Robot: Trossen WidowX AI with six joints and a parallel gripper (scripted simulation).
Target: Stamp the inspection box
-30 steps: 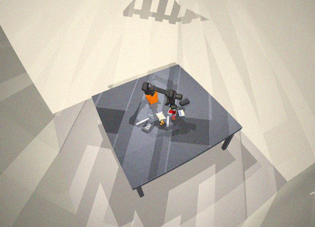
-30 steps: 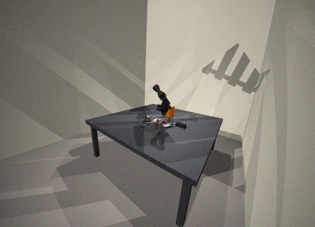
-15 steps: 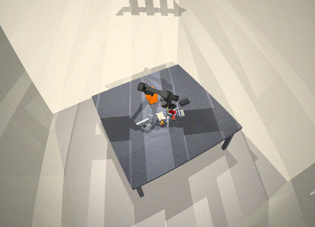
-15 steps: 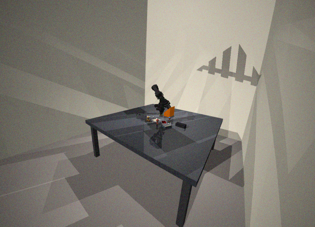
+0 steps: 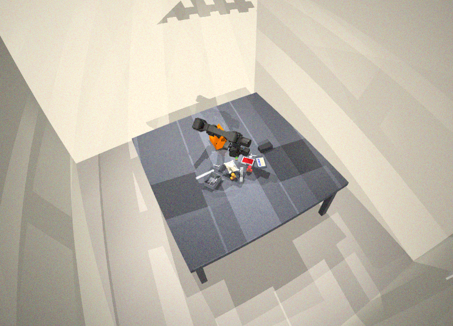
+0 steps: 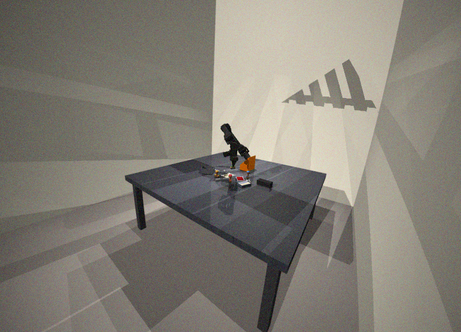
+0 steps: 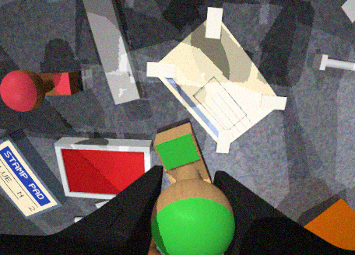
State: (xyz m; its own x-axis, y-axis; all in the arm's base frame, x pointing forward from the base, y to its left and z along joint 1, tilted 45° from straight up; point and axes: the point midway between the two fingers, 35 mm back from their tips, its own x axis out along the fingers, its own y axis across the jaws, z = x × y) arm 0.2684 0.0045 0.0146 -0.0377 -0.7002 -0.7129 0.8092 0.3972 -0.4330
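My gripper tip is 100 mm above the cream card and 40 mm to the left of it. Also, from my gripper tip: grey bar 100 mm ahead, 90 mm below, 20 mm to the right; green-topped PASS stamp right at my gripper tip; red ink pad 90 mm to the left, 90 mm below, 20 mm ahead.
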